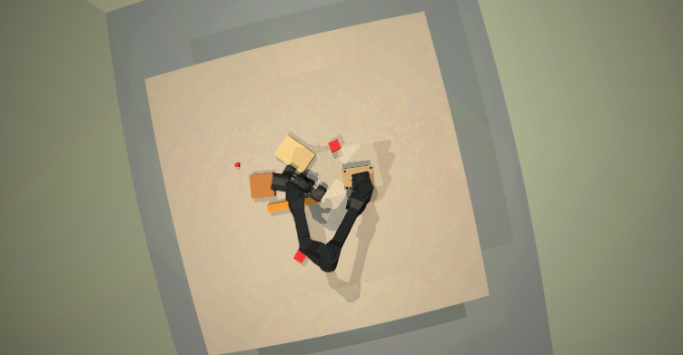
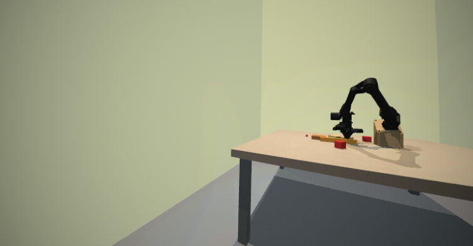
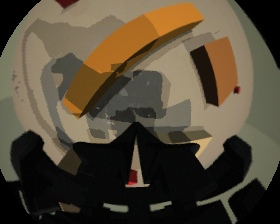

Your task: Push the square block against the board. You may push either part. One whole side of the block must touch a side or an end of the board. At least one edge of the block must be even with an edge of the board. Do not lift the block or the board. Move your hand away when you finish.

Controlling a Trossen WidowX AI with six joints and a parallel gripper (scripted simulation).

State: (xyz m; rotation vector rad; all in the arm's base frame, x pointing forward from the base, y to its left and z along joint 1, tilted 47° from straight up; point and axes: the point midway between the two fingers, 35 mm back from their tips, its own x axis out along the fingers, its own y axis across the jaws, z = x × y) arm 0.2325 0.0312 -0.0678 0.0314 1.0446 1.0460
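Now: the square orange-brown block 18 cm ahead of my gripper tip, 3 cm to the right of it and 1 cm above it. The rest, counted from my gripper tip: pale yellow box 2 cm ahead, 12 cm to the right, 1 cm above; then tiny red piece 27 cm ahead, 13 cm to the right; then narrow orange board 7 cm ahead, 8 cm to the left, 1 cm above.
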